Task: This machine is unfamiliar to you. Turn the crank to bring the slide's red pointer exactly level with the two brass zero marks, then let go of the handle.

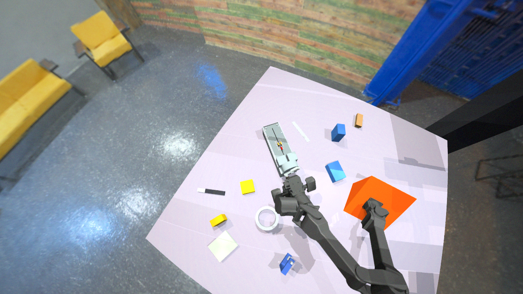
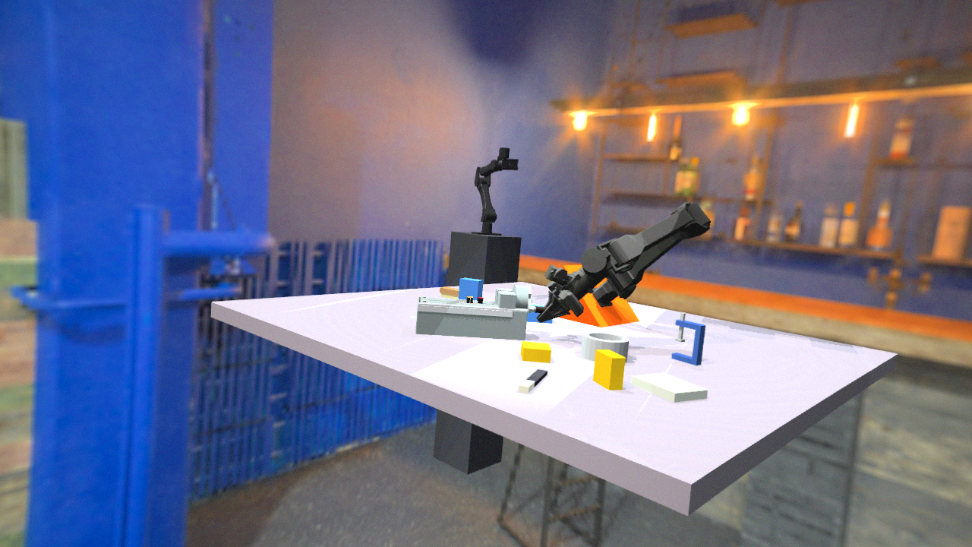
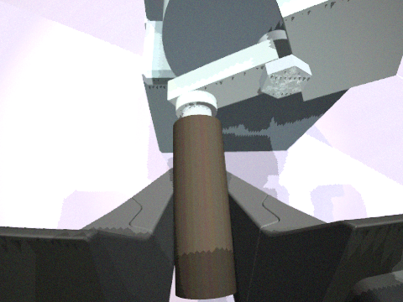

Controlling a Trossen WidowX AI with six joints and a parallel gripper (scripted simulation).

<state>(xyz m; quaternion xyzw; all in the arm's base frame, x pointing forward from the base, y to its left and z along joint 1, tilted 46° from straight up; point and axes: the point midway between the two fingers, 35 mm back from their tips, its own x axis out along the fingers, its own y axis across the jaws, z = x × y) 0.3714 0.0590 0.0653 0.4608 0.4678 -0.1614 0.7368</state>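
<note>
The brown crank handle is 10 mm behind my gripper tip, 10 mm to the left of it and 30 mm above it. Also, from my gripper tip: metal strip (60 mm ahead, 290 mm to the right, 50 mm below); then blue clamp (160 mm behind, 310 mm to the left, 10 mm above); then red pointer (90 mm ahead, 110 mm to the right, 40 mm above).
</note>
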